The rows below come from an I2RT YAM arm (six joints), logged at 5 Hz.
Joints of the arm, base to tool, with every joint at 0 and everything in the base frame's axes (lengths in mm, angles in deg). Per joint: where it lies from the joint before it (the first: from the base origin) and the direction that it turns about. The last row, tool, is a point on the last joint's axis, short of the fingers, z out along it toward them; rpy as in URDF.
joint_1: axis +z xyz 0 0 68
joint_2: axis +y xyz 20 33.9 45.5
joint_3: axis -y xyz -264 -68.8 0
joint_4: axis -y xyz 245 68.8 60
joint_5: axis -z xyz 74 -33.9 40.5
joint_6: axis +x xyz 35.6 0 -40.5
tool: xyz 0 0 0 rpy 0 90 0
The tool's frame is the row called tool.
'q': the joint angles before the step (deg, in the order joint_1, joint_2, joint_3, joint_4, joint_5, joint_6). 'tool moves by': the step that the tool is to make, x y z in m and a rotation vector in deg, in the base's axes. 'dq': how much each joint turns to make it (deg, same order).
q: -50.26, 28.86, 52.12, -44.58, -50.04, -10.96
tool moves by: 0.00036, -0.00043, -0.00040, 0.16, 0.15, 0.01
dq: 0.00, 0.13, -0.03, -0.08, 0.00, -0.02
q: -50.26, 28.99, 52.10, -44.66, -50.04, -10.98
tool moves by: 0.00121, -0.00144, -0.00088, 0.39, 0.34, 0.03
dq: 0.00, 0.42, -0.07, -0.05, -0.02, -0.03
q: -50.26, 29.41, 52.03, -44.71, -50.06, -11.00
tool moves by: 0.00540, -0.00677, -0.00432, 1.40, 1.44, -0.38
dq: 0.00, 1.77, -0.48, 0.20, 0.43, -0.07
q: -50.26, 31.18, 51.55, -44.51, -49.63, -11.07
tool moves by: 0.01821, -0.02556, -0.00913, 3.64, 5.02, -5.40
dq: 0.00, 6.69, -0.15, 1.94, 5.51, 1.53
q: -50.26, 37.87, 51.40, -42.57, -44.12, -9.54
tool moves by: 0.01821, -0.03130, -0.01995, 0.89, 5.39, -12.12
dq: 0.00, 6.03, -2.80, 7.00, 12.29, 3.74
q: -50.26, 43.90, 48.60, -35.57, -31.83, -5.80
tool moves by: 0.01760, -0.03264, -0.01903, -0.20, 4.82, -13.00
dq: 0.00, 7.39, -1.55, 7.67, 13.09, 3.89
